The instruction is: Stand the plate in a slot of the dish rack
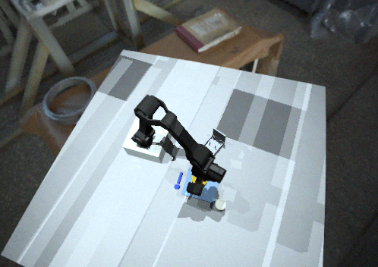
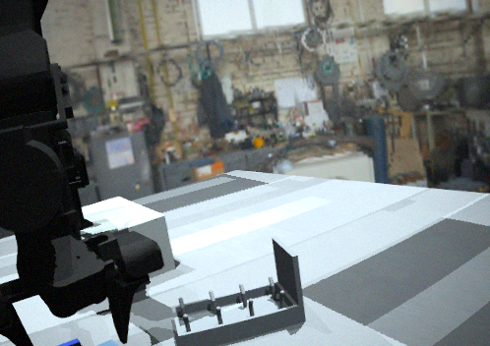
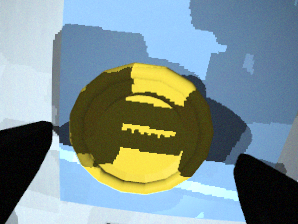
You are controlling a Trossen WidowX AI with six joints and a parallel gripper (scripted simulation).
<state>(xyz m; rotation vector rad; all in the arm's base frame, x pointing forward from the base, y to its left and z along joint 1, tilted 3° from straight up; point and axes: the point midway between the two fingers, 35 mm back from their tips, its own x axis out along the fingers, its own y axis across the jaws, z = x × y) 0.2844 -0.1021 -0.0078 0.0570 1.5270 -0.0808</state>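
Now: the yellow plate 2 cm below my gripper tip. Also, from my gripper tip: dish rack 2 cm ahead, 17 cm to the left, 1 cm below; then blue spoon 10 cm behind, 3 cm to the right, 3 cm below; then light blue mat 1 cm ahead, 2 cm to the right, 3 cm below.
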